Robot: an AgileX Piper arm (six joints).
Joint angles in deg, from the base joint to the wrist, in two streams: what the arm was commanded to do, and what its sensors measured. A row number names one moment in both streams.
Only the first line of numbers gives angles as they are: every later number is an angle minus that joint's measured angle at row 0.
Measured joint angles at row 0:
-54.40, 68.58, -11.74, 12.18, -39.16, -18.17
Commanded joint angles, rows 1 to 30:
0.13, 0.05, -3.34, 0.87, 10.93, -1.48
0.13, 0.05, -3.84, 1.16, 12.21, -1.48
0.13, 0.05, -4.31, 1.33, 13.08, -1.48
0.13, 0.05, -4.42, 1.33, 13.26, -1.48
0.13, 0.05, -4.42, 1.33, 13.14, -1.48
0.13, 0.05, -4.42, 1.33, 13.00, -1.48
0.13, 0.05, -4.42, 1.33, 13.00, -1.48
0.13, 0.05, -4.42, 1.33, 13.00, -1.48
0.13, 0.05, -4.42, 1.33, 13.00, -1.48
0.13, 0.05, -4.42, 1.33, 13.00, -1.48
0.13, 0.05, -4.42, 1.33, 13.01, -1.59
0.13, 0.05, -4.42, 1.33, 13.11, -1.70
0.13, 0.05, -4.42, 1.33, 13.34, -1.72
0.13, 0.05, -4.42, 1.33, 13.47, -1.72
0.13, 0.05, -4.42, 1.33, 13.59, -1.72
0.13, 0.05, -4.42, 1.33, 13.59, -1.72
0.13, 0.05, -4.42, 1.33, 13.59, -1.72
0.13, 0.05, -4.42, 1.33, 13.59, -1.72
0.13, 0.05, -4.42, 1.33, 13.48, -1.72
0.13, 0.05, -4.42, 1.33, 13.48, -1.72
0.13, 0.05, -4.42, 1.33, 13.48, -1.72
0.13, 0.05, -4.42, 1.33, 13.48, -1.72
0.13, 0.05, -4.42, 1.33, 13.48, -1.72
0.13, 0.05, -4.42, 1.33, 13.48, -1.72
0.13, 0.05, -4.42, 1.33, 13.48, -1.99
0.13, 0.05, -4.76, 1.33, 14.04, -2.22
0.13, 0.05, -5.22, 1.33, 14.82, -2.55
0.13, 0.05, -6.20, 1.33, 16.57, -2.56
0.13, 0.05, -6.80, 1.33, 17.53, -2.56
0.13, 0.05, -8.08, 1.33, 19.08, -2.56
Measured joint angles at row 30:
0.00, 0.13, -5.30, 1.33, 16.27, -1.99
